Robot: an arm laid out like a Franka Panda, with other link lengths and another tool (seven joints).
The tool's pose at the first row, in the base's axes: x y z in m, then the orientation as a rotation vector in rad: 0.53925, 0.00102, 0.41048, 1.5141, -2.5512, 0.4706
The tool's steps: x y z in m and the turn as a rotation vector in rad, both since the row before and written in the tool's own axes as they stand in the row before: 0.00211, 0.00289, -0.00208, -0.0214, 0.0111, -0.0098; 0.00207, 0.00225, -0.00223, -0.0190, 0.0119, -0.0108; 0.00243, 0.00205, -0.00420, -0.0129, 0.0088, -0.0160; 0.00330, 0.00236, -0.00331, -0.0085, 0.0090, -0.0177; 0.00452, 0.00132, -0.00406, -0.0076, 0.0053, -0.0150; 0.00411, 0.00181, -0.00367, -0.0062, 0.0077, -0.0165; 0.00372, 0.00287, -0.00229, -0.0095, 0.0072, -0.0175; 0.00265, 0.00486, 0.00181, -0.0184, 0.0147, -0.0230; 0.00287, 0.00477, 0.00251, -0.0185, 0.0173, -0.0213; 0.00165, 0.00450, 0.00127, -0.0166, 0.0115, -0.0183; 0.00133, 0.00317, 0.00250, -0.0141, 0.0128, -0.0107
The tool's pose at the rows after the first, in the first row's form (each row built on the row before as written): 0.53562, 0.00125, 0.41245, 1.5118, -2.5311, 0.4478; 0.53262, 0.00127, 0.41476, 1.5109, -2.5098, 0.4287; 0.52970, 0.00156, 0.41913, 1.5200, -2.4873, 0.4150; 0.52617, 0.00094, 0.42295, 1.5324, -2.4638, 0.4070; 0.52314, -0.00092, 0.42805, 1.5439, -2.4455, 0.3981; 0.51992, -0.00239, 0.43264, 1.5561, -2.4243, 0.3924; 0.51590, -0.00361, 0.43575, 1.5682, -2.4020, 0.3820; 0.51029, -0.00462, 0.43457, 1.5783, -2.3676, 0.3646; 0.50460, -0.00618, 0.43299, 1.5845, -2.3328, 0.3495; 0.49970, -0.00643, 0.43229, 1.5909, -2.3052, 0.3334; 0.49598, -0.00737, 0.43047, 1.5892, -2.2837, 0.3231
